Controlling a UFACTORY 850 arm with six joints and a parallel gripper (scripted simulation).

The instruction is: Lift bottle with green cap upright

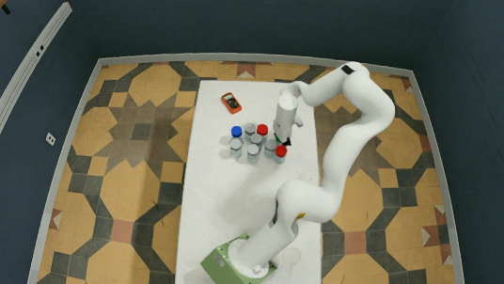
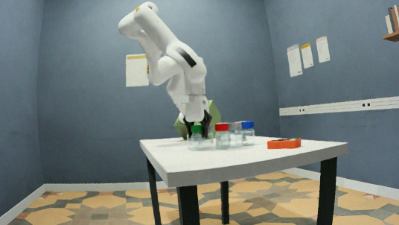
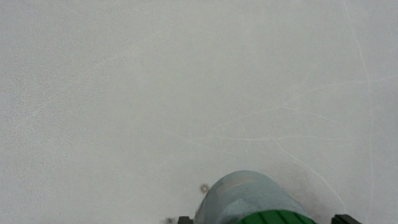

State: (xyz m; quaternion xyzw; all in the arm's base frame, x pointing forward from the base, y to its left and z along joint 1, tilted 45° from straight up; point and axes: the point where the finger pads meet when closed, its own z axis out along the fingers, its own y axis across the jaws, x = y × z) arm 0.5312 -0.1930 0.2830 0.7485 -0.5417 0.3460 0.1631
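Right now the green-capped bottle is 20 mm below my hand. From my hand the other things lie so: blue-capped bottle 200 mm to the left, 90 mm ahead, 20 mm below; orange multimeter 320 mm ahead, 170 mm to the left, 50 mm below.
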